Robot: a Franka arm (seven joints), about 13 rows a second.
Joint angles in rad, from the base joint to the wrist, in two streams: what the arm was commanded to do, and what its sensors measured. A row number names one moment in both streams.
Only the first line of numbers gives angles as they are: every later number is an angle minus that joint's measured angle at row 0.
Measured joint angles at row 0:
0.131, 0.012, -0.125, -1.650, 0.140, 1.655, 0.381
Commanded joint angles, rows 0 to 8:
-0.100, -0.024, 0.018, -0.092, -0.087, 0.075, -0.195
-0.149, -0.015, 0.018, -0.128, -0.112, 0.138, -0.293
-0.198, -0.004, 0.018, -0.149, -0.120, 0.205, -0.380
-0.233, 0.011, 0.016, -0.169, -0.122, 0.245, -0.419
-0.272, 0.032, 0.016, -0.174, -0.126, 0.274, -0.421
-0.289, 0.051, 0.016, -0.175, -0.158, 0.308, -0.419
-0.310, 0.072, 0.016, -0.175, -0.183, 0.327, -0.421
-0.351, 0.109, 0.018, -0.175, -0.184, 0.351, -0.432
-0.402, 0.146, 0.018, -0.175, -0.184, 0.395, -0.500
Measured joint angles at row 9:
-0.324, 0.097, -0.003, -0.171, -0.170, 0.326, -0.434
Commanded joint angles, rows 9 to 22:
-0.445, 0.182, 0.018, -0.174, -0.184, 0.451, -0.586
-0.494, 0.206, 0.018, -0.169, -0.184, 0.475, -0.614
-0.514, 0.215, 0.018, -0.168, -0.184, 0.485, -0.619
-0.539, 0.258, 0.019, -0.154, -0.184, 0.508, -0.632
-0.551, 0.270, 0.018, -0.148, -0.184, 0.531, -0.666
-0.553, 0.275, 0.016, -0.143, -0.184, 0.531, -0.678
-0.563, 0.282, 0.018, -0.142, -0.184, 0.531, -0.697
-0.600, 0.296, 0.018, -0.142, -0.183, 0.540, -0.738
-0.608, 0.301, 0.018, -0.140, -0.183, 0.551, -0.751
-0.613, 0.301, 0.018, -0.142, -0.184, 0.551, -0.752
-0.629, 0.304, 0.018, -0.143, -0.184, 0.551, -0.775
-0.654, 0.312, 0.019, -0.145, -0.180, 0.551, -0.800
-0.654, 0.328, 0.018, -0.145, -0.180, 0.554, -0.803
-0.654, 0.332, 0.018, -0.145, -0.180, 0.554, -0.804
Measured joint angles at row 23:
-0.633, 0.306, -0.002, -0.161, -0.175, 0.540, -0.789
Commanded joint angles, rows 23 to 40:
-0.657, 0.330, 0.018, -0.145, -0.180, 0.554, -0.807
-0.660, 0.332, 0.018, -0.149, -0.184, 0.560, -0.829
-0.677, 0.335, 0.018, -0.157, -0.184, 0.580, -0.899
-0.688, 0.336, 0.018, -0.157, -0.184, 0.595, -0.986
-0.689, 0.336, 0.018, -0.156, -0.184, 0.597, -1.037
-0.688, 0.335, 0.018, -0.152, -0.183, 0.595, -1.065
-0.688, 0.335, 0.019, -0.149, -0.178, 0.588, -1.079
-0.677, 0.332, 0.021, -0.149, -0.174, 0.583, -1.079
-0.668, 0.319, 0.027, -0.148, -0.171, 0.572, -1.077
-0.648, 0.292, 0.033, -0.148, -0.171, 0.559, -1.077
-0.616, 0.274, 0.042, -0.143, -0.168, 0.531, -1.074
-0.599, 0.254, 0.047, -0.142, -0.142, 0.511, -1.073
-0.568, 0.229, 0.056, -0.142, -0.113, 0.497, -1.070
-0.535, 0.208, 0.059, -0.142, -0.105, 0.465, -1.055
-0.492, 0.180, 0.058, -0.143, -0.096, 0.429, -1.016
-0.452, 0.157, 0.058, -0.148, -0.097, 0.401, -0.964
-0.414, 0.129, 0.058, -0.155, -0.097, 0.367, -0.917
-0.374, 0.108, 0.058, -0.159, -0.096, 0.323, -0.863
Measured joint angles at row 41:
-0.432, 0.163, 0.065, -0.131, -0.110, 0.386, -0.935
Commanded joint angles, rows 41 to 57:
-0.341, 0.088, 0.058, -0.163, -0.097, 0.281, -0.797
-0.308, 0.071, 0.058, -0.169, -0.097, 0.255, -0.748
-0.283, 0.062, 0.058, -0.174, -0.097, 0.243, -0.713
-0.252, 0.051, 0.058, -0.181, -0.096, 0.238, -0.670
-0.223, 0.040, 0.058, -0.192, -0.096, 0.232, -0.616
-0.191, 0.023, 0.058, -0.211, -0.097, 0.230, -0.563
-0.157, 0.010, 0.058, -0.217, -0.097, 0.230, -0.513
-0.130, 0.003, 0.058, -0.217, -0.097, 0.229, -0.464
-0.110, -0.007, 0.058, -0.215, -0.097, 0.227, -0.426
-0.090, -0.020, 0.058, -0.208, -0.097, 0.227, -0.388
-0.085, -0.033, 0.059, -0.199, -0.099, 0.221, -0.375
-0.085, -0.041, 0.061, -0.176, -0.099, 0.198, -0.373
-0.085, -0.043, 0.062, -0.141, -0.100, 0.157, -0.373
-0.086, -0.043, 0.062, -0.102, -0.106, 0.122, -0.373
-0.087, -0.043, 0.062, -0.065, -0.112, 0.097, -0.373
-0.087, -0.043, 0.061, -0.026, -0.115, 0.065, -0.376
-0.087, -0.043, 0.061, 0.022, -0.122, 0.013, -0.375
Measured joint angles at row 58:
-0.091, -0.047, 0.064, -0.058, -0.111, 0.096, -0.386
